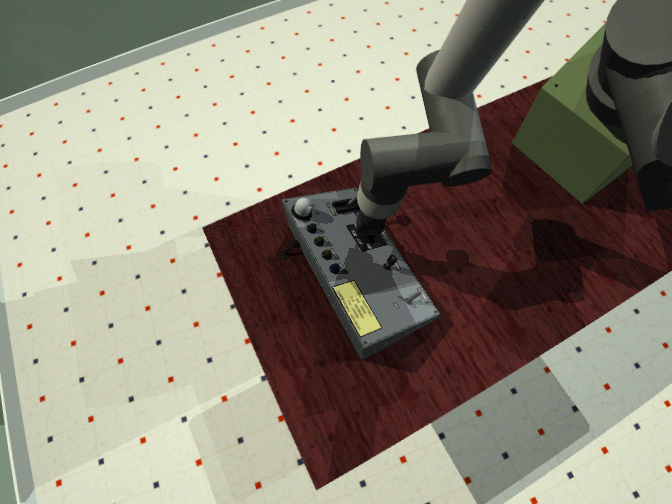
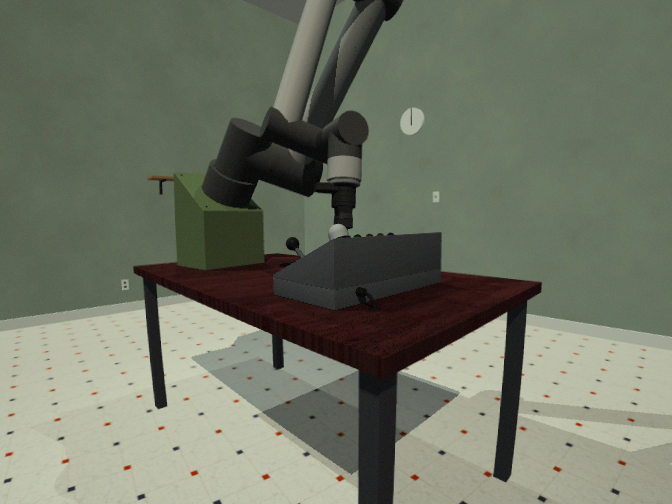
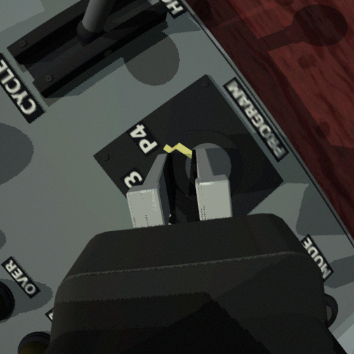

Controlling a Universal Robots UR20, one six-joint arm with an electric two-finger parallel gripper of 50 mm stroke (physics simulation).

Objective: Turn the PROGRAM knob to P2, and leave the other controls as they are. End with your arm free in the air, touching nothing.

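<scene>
The grey control panel [image 1: 379,303] [image 2: 388,260] lies tilted on the table. Its PROGRAM knob [image 3: 220,162] has a grey round cap and a yellow pointer line toward the P4 label [image 3: 143,139]. The 3 label is partly covered; P2 cannot be read. My gripper [image 3: 183,169] is at the knob, over the left part of its cap. The fingers are drawn together to a narrow gap, narrower than the cap, and the right fingertip covers part of the cap and line. I see no knob side clamped between them. Whether the tips touch the knob is hidden.
The CYCLE lever [image 3: 97,17] stands beside the PROGRAM plate. The MODE control [image 3: 330,309] is on the other side. A white dome [image 1: 302,207] [image 2: 338,231], several round buttons and a black-ball lever [image 2: 292,243] are on the panel. The green robot base [image 2: 233,238] stands behind.
</scene>
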